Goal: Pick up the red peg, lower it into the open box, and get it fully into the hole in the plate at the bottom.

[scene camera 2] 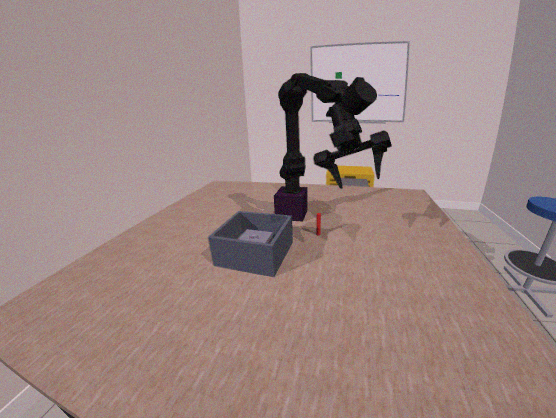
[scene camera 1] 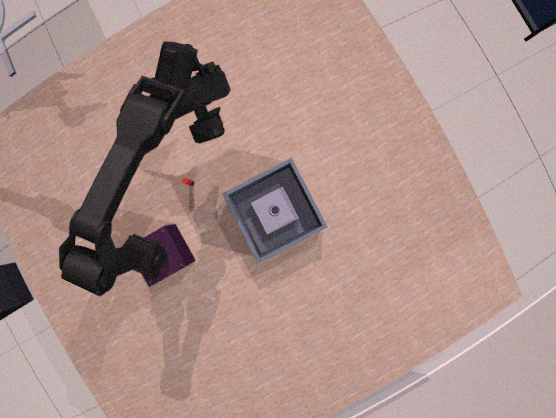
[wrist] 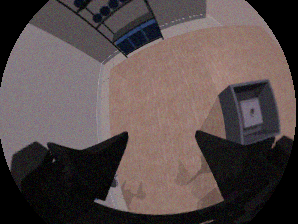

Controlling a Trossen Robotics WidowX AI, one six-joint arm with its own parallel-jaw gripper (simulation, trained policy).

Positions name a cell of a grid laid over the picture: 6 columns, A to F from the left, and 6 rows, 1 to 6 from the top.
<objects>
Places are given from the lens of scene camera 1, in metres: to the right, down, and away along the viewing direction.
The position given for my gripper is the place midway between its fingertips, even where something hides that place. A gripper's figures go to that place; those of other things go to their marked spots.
my gripper (scene camera 1: C2): -0.14, -0.26, 0.75
grey box (scene camera 1: D3): 0.02, -0.09, 0.98
plate (scene camera 1: C3): -0.04, -0.01, 0.94
</objects>
